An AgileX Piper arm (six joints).
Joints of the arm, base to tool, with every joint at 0 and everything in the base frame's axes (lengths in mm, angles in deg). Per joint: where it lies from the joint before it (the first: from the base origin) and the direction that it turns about. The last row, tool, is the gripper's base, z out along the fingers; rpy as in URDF.
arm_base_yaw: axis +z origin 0 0 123
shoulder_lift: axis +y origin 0 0 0
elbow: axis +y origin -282.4 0 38.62
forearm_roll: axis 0.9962 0 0.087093 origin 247.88 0 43.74
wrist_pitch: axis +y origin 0 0 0
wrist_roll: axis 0.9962 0 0.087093 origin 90.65 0 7.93
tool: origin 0 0 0 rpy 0 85 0
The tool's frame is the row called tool.
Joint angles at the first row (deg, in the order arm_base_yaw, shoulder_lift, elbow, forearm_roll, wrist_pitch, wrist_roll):
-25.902 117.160 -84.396 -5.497 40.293 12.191
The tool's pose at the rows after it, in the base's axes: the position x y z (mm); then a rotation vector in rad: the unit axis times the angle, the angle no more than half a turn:
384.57 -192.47 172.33 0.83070 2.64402 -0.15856
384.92 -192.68 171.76 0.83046 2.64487 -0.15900
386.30 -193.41 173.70 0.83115 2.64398 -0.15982
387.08 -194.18 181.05 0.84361 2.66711 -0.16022
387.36 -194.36 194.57 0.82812 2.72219 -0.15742
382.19 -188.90 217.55 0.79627 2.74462 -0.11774
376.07 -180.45 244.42 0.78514 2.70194 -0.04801
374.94 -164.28 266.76 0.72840 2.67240 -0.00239
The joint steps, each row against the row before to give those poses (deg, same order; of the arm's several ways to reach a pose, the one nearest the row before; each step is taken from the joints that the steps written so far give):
0.001 0.397 -0.053 0.479 0.000 0.001
-0.001 0.132 -0.091 -0.028 0.000 -0.002
0.000 0.133 -0.700 0.000 0.529 0.001
0.001 -0.001 -1.998 -0.001 3.472 0.001
-0.001 -0.139 -3.350 0.451 6.171 -1.871
0.000 -2.496 -1.397 2.318 4.663 -2.837
0.001 -3.688 -0.116 3.747 1.657 -1.581
1.527 -2.960 -0.288 2.322 1.058 -1.207

